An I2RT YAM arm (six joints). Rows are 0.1 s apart.
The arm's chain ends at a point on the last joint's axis. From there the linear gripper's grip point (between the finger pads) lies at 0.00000 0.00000 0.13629 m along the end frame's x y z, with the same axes.
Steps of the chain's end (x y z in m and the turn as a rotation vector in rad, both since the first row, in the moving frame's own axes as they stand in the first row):
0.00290, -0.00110, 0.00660, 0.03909, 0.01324, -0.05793
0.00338, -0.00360, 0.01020, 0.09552, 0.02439, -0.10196
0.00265, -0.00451, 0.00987, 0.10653, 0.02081, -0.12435
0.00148, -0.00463, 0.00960, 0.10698, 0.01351, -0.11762
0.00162, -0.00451, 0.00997, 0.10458, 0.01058, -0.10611
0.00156, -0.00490, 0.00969, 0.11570, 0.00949, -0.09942
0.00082, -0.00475, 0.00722, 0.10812, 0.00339, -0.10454
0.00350, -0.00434, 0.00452, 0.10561, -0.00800, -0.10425
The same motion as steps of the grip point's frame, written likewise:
0.00455, -0.00648, 0.00648, 0.03909, 0.01324, -0.05793
0.00603, -0.01674, 0.00954, 0.09552, 0.02439, -0.10196
0.00457, -0.01914, 0.00907, 0.10653, 0.02081, -0.12435
0.00246, -0.01926, 0.00881, 0.10698, 0.01351, -0.11762
0.00230, -0.01879, 0.00922, 0.10458, 0.01058, -0.10611
0.00207, -0.02067, 0.00877, 0.11570, 0.00949, -0.09942
0.00051, -0.01945, 0.00642, 0.10812, 0.00339, -0.10454
0.00166, -0.01862, 0.00376, 0.10561, -0.00800, -0.10425

